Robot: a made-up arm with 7 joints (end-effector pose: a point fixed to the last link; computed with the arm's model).
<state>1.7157 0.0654 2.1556 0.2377 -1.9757 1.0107 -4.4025</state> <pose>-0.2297 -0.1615 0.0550 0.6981 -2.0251 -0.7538</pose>
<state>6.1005 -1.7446 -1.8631 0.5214 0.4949 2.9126 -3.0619</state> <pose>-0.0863 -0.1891 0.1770 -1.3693 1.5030 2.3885</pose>
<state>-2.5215 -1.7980 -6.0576 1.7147 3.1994 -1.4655 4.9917</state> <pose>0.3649 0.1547 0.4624 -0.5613 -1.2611 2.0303</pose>
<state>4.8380 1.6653 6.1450 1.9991 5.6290 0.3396 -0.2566</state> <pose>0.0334 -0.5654 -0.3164 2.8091 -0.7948 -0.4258</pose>
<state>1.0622 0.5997 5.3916 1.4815 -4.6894 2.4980 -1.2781</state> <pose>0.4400 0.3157 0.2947 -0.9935 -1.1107 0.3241</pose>
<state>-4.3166 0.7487 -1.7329 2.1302 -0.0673 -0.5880 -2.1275</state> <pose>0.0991 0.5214 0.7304 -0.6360 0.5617 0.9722</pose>
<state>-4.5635 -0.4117 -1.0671 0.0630 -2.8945 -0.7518 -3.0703</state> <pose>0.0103 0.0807 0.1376 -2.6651 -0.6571 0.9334</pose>
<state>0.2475 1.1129 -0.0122 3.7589 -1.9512 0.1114 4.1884</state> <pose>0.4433 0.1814 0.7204 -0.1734 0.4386 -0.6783</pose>
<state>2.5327 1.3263 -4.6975 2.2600 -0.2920 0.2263 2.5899</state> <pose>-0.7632 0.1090 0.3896 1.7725 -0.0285 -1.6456</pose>
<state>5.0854 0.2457 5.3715 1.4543 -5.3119 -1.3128 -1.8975</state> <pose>-0.2499 -0.3729 0.5601 0.4073 -0.8624 -0.8389</pose>
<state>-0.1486 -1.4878 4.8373 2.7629 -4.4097 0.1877 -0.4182</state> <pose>-0.7922 -0.0678 0.2253 1.7976 0.1538 -2.4316</pose>
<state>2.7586 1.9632 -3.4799 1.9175 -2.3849 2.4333 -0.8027</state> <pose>-0.6675 0.0646 0.2251 -1.6207 2.6483 -0.3755</pose>
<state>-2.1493 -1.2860 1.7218 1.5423 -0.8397 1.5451 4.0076</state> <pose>0.5919 -0.0363 0.2793 0.7652 1.2333 -2.5567</pose>
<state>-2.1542 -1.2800 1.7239 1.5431 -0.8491 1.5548 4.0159</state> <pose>0.5910 -0.0388 0.2815 0.7765 1.2190 -2.5601</pose>
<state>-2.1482 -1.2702 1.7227 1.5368 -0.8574 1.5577 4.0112</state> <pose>0.5892 -0.0381 0.2850 0.7768 1.2214 -2.5645</pose>
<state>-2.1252 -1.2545 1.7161 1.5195 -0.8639 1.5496 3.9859</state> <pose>0.5859 -0.0325 0.2904 0.7594 1.2508 -2.5701</pose>
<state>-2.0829 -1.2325 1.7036 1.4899 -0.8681 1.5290 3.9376</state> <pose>0.5807 -0.0217 0.2975 0.7188 1.3109 -2.5762</pose>
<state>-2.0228 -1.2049 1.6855 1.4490 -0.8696 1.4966 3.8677</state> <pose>0.5733 -0.0066 0.3053 0.6517 1.3992 -2.5814</pose>
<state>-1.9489 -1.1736 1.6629 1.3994 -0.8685 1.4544 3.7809</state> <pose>0.5639 0.0111 0.3128 0.5555 1.5076 -2.5835</pose>
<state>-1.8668 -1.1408 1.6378 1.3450 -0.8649 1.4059 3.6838</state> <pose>0.5529 0.0298 0.3187 0.4319 1.6247 -2.5800</pose>
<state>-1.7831 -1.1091 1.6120 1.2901 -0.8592 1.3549 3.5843</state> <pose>0.5413 0.0478 0.3226 0.2881 1.7370 -2.5699</pose>
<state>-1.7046 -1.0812 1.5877 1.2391 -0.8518 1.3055 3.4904</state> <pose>0.5300 0.0640 0.3242 -0.1366 -1.8274 2.5457</pose>
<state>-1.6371 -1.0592 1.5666 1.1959 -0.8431 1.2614 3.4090</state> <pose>0.5202 0.0777 0.3242 0.0047 -1.8712 2.4868</pose>
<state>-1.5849 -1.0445 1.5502 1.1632 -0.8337 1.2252 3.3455</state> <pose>0.5126 0.0884 0.3232 0.1186 -1.8999 2.4414</pose>
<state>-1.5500 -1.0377 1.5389 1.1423 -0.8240 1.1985 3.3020</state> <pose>0.5077 0.0962 0.3221 0.1977 -1.9174 2.4118</pose>
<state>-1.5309 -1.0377 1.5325 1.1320 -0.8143 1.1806 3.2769</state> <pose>0.5054 0.1015 0.3211 0.2439 -1.9283 2.3967</pose>
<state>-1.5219 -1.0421 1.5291 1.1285 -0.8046 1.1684 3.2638</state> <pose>0.5046 0.1052 0.3202 0.2681 -1.9360 2.3911</pose>
